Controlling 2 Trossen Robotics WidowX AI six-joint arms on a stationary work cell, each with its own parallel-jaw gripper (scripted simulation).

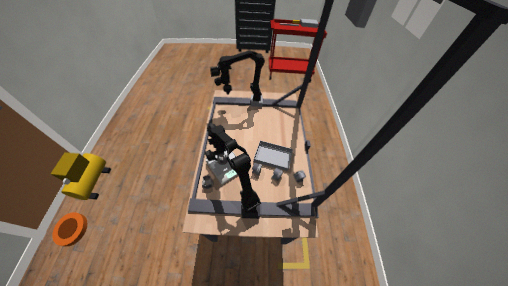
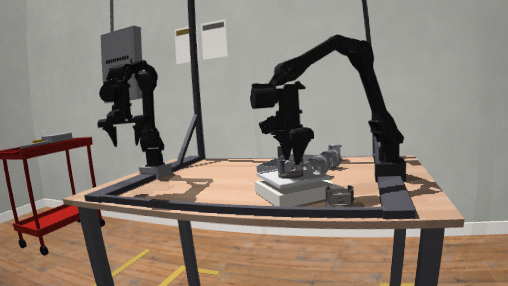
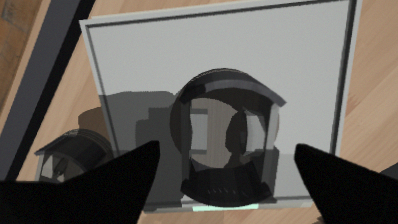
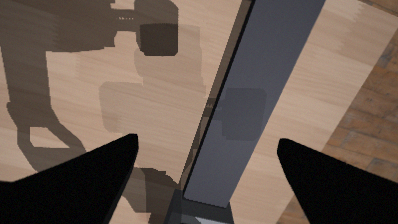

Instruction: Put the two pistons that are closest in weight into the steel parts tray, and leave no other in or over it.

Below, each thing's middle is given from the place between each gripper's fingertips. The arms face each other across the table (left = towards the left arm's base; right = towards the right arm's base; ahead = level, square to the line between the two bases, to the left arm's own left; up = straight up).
Labels:
My left hand is 8 cm above the scale plate (image 2: pixel 271 176). From my left hand the other things lie so: steel parts tray (image 1: pixel 269 154) (33 cm behind, 12 cm below, 9 cm to the right); white scale (image 2: pixel 297 195) (10 cm below, 1 cm to the left).
I see the scale plate 4 cm behind my right hand, 56 cm to the left of it and 14 cm below it. The rest, counted from my right hand: steel parts tray: 37 cm behind, 48 cm to the left, 19 cm below; white scale: 5 cm behind, 57 cm to the left, 16 cm below.

